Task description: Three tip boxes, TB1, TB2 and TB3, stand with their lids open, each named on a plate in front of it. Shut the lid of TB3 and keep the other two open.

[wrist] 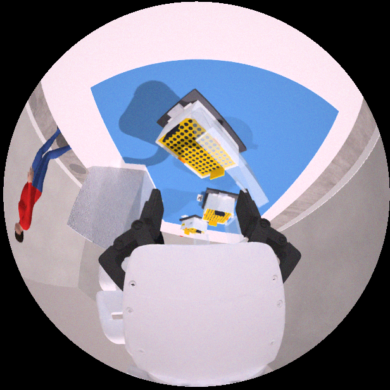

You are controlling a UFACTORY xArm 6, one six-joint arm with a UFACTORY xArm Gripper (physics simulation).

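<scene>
A large white tip box (202, 114) with a yellow rack (187, 147) full of dark holes stands at the upper middle, on a dark base. Its see-through lid (252, 182) overlaps the right part of the rack in this view and reaches past the box to the lower right; its exact angle is unclear. A second white box (220, 201) with a yellow rack stands farther off, between the fingers in the view but not held. A third small box (193, 225) stands to its lower left. No name can be read on any box. My gripper (199, 198) is open and empty.
The boxes stand on a blue mat (292, 120) with shadows across it. A speckled grey block (107, 200) is at the left, beside the left finger. White rounded parts (109, 310) show at lower left. A person in red (31, 200) is at the far left.
</scene>
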